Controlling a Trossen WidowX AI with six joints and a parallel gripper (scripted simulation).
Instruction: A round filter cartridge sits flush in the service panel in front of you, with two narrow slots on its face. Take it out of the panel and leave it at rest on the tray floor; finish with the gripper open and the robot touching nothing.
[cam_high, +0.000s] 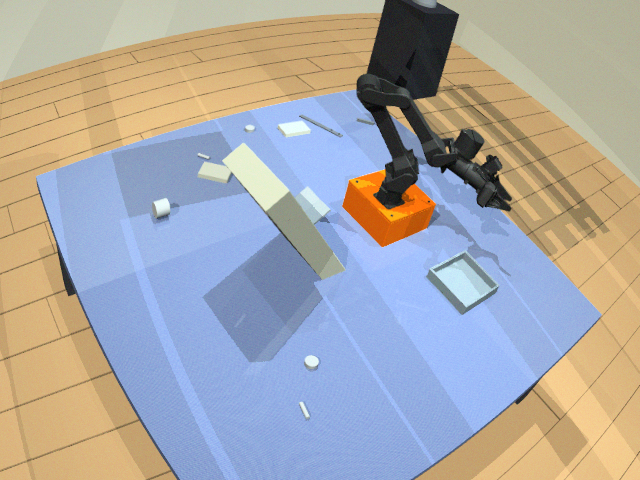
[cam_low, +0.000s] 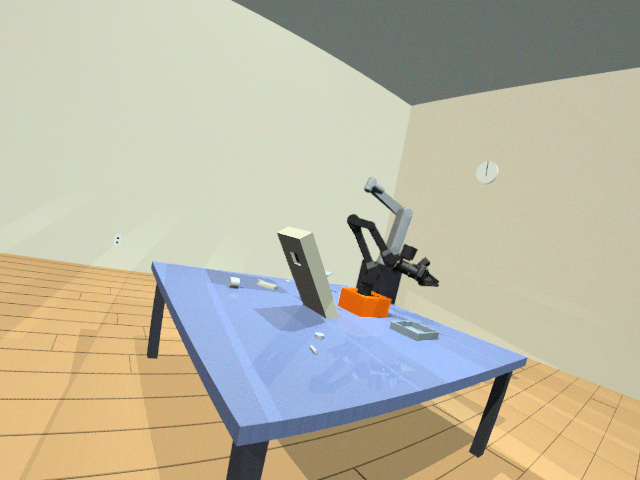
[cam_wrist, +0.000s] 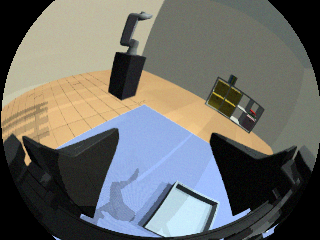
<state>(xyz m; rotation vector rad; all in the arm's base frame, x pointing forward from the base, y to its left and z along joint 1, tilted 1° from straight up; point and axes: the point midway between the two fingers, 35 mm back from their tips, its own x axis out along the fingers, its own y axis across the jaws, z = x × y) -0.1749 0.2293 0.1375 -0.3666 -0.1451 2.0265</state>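
The white round filter cartridge is 56 cm ahead of my gripper tip, 27 cm to the right of it and 1 cm above it. The rest, counted from my gripper tip: cream service panel 52 cm ahead, 27 cm to the right, 6 cm below; then grey tray 21 cm below, 13 cm ahead, 2 cm to the left.
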